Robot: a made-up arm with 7 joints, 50 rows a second.
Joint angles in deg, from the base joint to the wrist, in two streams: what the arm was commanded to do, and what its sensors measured. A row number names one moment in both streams.
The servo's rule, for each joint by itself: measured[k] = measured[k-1] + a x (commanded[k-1-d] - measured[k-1]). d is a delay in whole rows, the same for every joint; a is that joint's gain. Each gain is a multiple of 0.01, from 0.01 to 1. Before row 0 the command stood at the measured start. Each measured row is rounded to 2 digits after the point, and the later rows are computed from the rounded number. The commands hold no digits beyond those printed.
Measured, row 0:
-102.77 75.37 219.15 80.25 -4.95 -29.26 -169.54
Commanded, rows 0 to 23:
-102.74 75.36 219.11 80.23 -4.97 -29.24 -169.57
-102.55 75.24 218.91 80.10 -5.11 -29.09 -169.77
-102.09 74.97 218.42 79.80 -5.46 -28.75 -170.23
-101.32 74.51 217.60 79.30 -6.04 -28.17 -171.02
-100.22 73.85 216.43 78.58 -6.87 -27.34 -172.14
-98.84 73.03 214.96 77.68 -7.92 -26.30 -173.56
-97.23 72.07 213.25 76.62 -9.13 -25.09 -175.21
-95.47 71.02 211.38 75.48 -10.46 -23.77 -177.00
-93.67 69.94 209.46 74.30 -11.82 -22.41 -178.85
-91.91 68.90 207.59 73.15 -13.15 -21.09 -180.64
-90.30 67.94 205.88 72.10 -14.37 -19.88 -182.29
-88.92 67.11 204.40 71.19 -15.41 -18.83 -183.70
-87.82 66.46 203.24 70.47 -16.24 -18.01 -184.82
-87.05 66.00 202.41 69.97 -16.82 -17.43 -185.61
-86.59 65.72 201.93 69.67 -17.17 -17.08 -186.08
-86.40 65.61 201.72 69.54 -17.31 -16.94 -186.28
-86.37 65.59 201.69 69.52 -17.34 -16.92 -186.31
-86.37 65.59 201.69 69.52 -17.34 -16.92 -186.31
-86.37 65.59 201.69 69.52 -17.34 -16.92 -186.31
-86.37 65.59 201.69 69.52 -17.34 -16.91 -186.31
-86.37 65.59 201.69 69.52 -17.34 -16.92 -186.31
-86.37 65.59 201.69 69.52 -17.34 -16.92 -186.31
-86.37 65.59 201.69 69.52 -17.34 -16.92 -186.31
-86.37 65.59 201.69 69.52 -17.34 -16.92 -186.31
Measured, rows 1 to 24:
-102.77 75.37 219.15 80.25 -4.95 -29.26 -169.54
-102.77 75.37 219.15 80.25 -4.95 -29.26 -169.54
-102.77 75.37 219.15 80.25 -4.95 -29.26 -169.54
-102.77 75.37 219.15 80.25 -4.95 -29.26 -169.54
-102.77 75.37 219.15 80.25 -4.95 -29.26 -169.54
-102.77 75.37 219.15 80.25 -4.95 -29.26 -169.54
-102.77 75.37 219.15 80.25 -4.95 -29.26 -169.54
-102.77 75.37 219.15 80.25 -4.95 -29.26 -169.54
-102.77 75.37 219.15 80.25 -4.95 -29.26 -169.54
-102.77 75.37 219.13 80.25 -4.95 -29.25 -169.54
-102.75 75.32 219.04 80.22 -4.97 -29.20 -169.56
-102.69 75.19 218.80 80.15 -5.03 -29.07 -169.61
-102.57 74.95 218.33 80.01 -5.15 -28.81 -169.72
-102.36 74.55 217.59 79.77 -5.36 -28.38 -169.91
-102.04 74.00 216.56 79.41 -5.67 -27.78 -170.20
-101.61 73.31 215.27 78.94 -6.09 -27.00 -170.60
-101.06 72.49 213.75 78.35 -6.61 -26.06 -171.11
-100.39 71.57 212.08 77.66 -7.24 -25.00 -171.73
-99.63 70.61 210.33 76.89 -7.95 -23.87 -172.44
-98.79 69.65 208.59 76.08 -8.72 -22.71 -173.23
-97.90 68.74 206.96 75.25 -9.52 -21.58 -174.07
-96.99 67.92 205.51 74.44 -10.33 -20.54 -174.93
-96.10 67.23 204.30 73.68 -11.11 -19.64 -175.78
-95.24 66.69 203.38 73.00 -11.84 -18.90 -176.60
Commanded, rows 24 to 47:
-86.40 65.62 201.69 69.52 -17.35 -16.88 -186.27
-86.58 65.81 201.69 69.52 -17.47 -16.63 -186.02
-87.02 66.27 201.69 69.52 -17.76 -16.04 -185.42
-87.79 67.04 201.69 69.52 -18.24 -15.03 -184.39
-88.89 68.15 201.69 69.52 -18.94 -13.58 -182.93
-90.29 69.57 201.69 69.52 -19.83 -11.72 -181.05
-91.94 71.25 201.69 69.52 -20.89 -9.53 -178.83
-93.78 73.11 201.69 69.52 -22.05 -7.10 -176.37
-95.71 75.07 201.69 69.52 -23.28 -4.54 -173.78
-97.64 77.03 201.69 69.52 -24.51 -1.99 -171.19
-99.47 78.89 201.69 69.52 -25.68 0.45 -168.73
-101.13 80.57 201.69 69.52 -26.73 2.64 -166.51
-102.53 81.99 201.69 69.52 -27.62 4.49 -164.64
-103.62 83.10 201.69 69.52 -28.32 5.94 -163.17
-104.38 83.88 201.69 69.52 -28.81 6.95 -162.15
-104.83 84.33 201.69 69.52 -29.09 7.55 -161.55
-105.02 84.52 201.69 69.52 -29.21 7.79 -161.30
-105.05 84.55 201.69 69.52 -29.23 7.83 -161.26
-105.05 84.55 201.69 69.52 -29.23 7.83 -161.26
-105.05 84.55 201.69 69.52 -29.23 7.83 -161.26
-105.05 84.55 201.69 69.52 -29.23 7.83 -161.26
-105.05 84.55 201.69 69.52 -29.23 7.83 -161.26
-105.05 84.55 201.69 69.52 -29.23 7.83 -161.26
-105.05 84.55 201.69 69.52 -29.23 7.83 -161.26
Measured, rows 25 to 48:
-94.44 66.30 202.73 72.41 -12.50 -18.33 -177.37
-93.71 66.04 202.32 71.92 -13.08 -17.92 -178.09
-93.05 65.88 202.07 71.51 -13.59 -17.63 -178.75
-92.45 65.78 201.92 71.17 -14.04 -17.42 -179.35
-91.90 65.71 201.83 70.89 -14.44 -17.27 -179.91
-91.40 65.67 201.78 70.66 -14.79 -17.17 -180.42
-90.95 65.64 201.74 70.47 -15.10 -17.10 -180.89
-90.54 65.62 201.72 70.31 -15.37 -17.05 -181.32
-90.16 65.61 201.71 70.18 -15.61 -17.01 -181.72
-89.82 65.61 201.70 70.07 -15.82 -16.97 -182.08
-89.53 65.68 201.70 69.98 -16.02 -16.87 -182.40
-89.30 65.89 201.70 69.90 -16.23 -16.63 -182.64
-89.16 66.30 201.70 69.84 -16.47 -16.17 -182.78
-89.14 66.97 201.70 69.79 -16.77 -15.42 -182.79
-89.24 67.91 201.70 69.74 -17.14 -14.35 -182.65
-89.48 69.11 201.70 69.70 -17.59 -12.95 -182.34
-89.87 70.55 201.70 69.67 -18.13 -11.25 -181.86
-90.40 72.18 201.70 69.64 -18.75 -9.30 -181.21
-91.05 73.93 201.70 69.62 -19.44 -7.18 -180.41
-91.81 75.72 201.70 69.60 -20.19 -4.97 -179.48
-92.65 77.47 201.70 69.59 -20.97 -2.76 -178.44
-93.54 79.10 201.70 69.58 -21.77 -0.66 -177.34
-94.45 80.54 201.70 69.57 -22.56 1.25 -176.21
-95.34 81.74 201.70 69.56 -23.31 2.90 -175.09

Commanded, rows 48 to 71:
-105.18 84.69 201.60 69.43 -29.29 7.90 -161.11
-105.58 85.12 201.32 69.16 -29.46 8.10 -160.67
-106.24 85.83 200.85 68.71 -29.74 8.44 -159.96
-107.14 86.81 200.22 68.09 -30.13 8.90 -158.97
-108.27 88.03 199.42 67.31 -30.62 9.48 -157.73
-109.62 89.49 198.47 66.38 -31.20 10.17 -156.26
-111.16 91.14 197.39 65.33 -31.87 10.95 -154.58
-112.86 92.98 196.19 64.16 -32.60 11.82 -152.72
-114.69 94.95 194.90 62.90 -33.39 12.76 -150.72
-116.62 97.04 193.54 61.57 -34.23 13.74 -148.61
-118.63 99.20 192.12 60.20 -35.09 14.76 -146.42
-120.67 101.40 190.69 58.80 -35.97 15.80 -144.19
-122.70 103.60 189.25 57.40 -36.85 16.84 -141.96
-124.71 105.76 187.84 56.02 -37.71 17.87 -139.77
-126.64 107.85 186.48 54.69 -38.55 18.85 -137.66
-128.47 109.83 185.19 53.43 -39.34 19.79 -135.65
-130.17 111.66 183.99 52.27 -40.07 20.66 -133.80
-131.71 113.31 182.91 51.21 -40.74 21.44 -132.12
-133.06 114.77 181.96 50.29 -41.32 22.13 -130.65
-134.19 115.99 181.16 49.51 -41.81 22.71 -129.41
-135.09 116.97 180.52 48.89 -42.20 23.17 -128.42
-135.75 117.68 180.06 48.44 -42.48 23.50 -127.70
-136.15 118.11 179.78 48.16 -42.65 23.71 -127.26
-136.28 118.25 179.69 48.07 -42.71 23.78 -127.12
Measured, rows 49 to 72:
-96.19 82.67 201.70 69.55 -24.00 4.25 -174.01
-96.98 83.34 201.70 69.54 -24.63 5.28 -172.99
-97.71 83.78 201.70 69.54 -25.18 6.02 -172.05
-98.37 84.06 201.70 69.54 -25.67 6.54 -171.19
-98.97 84.24 201.70 69.54 -26.10 6.91 -170.40
-99.52 84.35 201.70 69.54 -26.48 7.18 -169.67
-100.02 84.42 201.70 69.54 -26.81 7.37 -169.00
-100.47 84.47 201.70 69.54 -27.10 7.50 -168.38
-100.88 84.50 201.70 69.54 -27.36 7.60 -167.81
-101.27 84.57 201.66 69.52 -27.59 7.69 -167.27
-101.66 84.77 201.53 69.46 -27.81 7.81 -166.74
-102.07 85.15 201.26 69.33 -28.04 7.99 -166.20
-102.53 85.75 200.85 69.12 -28.29 8.25 -165.62
-103.05 86.57 200.29 68.81 -28.57 8.61 -164.99
-103.64 87.62 199.58 68.40 -28.89 9.06 -164.29
-104.32 88.89 198.73 67.88 -29.25 9.61 -163.51
-105.09 90.36 197.74 67.25 -29.65 10.25 -162.65
-105.95 92.01 196.63 66.51 -30.10 10.98 -161.70
-106.91 93.82 195.42 65.67 -30.60 11.78 -160.65
-107.96 95.76 194.13 64.74 -31.14 12.64 -159.51
-109.10 97.79 192.79 63.73 -31.72 13.56 -158.28
-110.32 99.88 191.41 62.65 -32.34 14.51 -156.97
-111.62 102.00 190.02 61.52 -32.98 15.48 -155.59
-112.97 104.11 188.64 60.36 -33.65 16.46 -154.16

